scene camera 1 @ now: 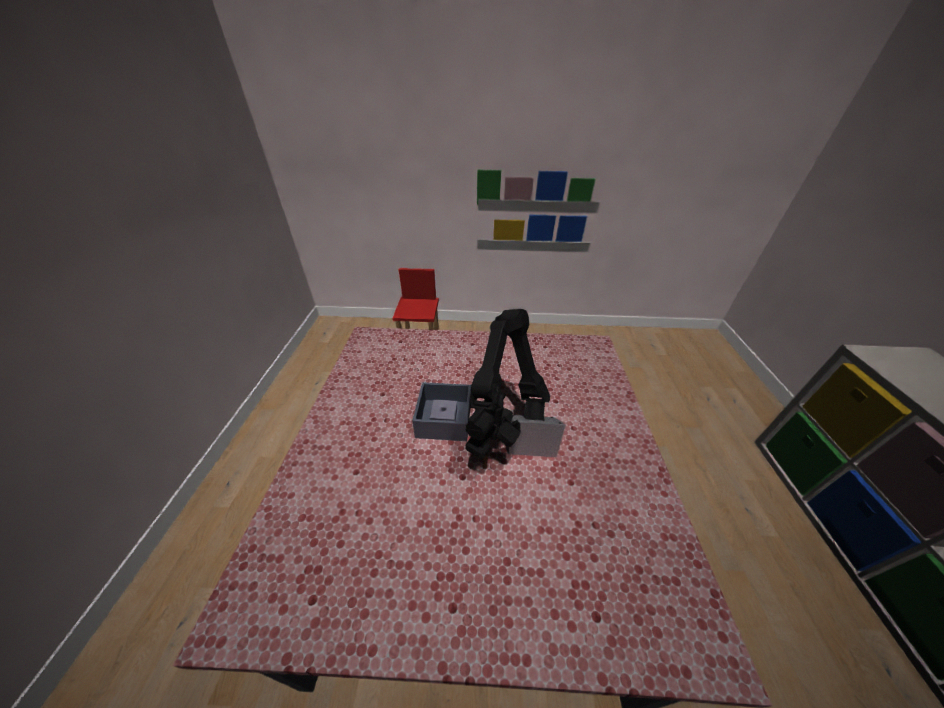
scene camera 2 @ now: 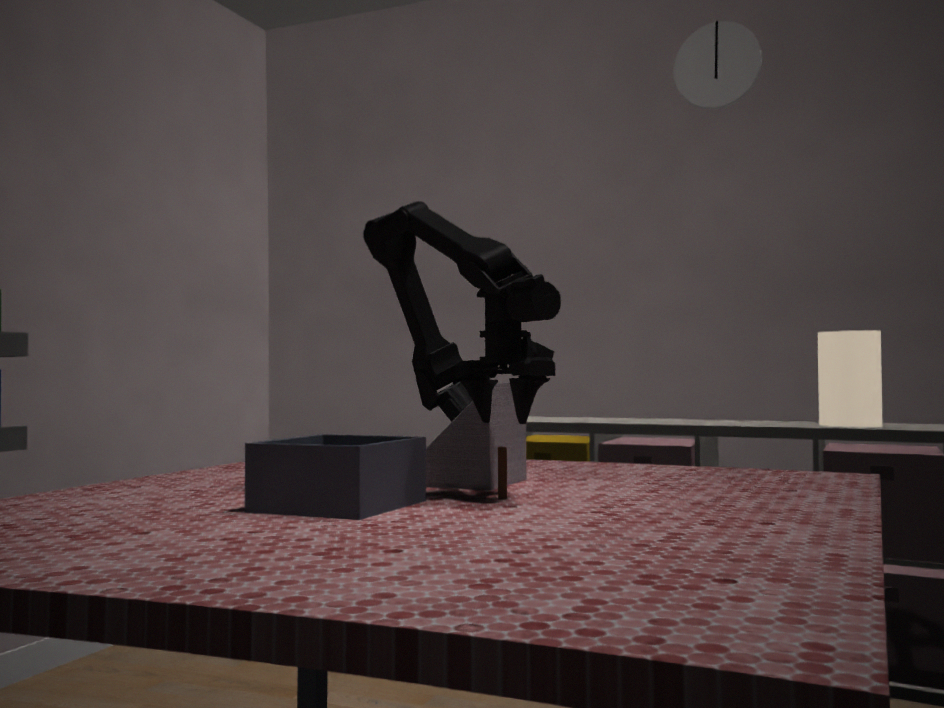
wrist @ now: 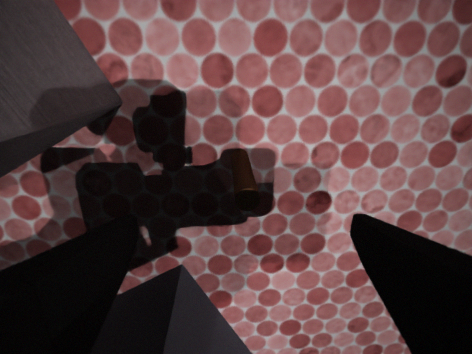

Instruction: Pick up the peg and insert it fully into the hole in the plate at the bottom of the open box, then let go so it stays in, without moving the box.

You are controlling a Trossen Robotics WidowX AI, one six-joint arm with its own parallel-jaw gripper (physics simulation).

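Seen in the pictures: gripper, between the fingertips: [scene camera 1: 488, 446] [scene camera 2: 503, 423] [wrist: 245, 224]; arm's base, origin of its link: [scene camera 1: 534, 418] [scene camera 2: 471, 419].
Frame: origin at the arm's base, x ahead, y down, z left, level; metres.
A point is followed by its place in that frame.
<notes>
The brown peg [scene camera 2: 502, 472] {x 0.156, y 0.071, z 0.147 m} [wrist: 244, 172] {x 0.143, y 0.057, z 0.146 m} stands upright on the patterned table top, to the right of the box in scene camera 2; I cannot make it out in scene camera 1. The open blue-grey box [scene camera 1: 442, 430] {x 0.313, y 0.057, z 0.059 m} [scene camera 2: 305, 480] {x 0.423, y 0.063, z -0.018 m} [wrist: 200, 310] {x 0.263, y 0.087, z 0.054 m} holds a light plate [scene camera 1: 434, 415] {x 0.356, y 0.054, z 0.000 m} with a small dark hole in its middle. My gripper [scene camera 1: 488, 460] {x 0.142, y -0.004, z 0.142 m} [scene camera 2: 505, 421] {x 0.142, y -0.004, z 0.142 m} [wrist: 245, 224] {x 0.142, y -0.004, z 0.142 m} points down and is open and empty. Its fingertips are above the peg's top. In the wrist view the peg shows between the fingers sideways, a little above the line of the fingertips.
A grey wedge-shaped block [scene camera 1: 537, 438] {x -0.012, y 0.012, z 0.072 m} [scene camera 2: 472, 453] {x 0.077, y 0.052, z 0.047 m} [wrist: 50, 65] {x 0.046, y 0.053, z 0.077 m} stands on the table [scene camera 1: 457, 579] {x 0.178, y 0.113, z 0.481 m} [scene camera 2: 610, 563] {x 0.512, y 0.112, z 0.464 m} close to the peg, by the arm's base. The arm's shadow falls around the peg. A red chair [scene camera 1: 417, 297] stands beyond the table's far edge.
</notes>
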